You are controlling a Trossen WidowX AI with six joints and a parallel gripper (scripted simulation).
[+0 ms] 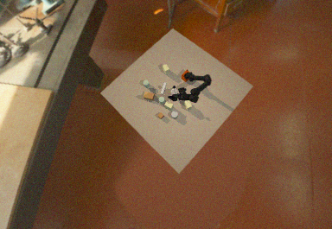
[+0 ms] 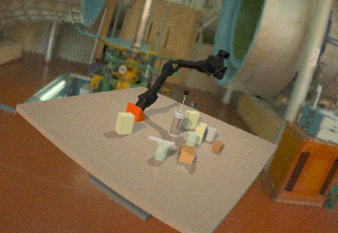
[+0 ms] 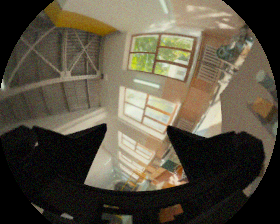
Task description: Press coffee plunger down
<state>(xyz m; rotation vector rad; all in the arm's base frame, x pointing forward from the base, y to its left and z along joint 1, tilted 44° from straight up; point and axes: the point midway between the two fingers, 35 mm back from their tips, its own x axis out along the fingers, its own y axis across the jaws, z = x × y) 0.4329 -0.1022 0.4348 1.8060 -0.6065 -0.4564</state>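
Now: the coffee press 150 mm behind my gripper tip, 110 mm to the right of it and 380 mm below it. From my gripper tip the other things lie so: orange block (90 mm ahead, 310 mm to the right, 490 mm below); then small brown block (130 mm ahead, 40 mm to the right, 490 mm below).
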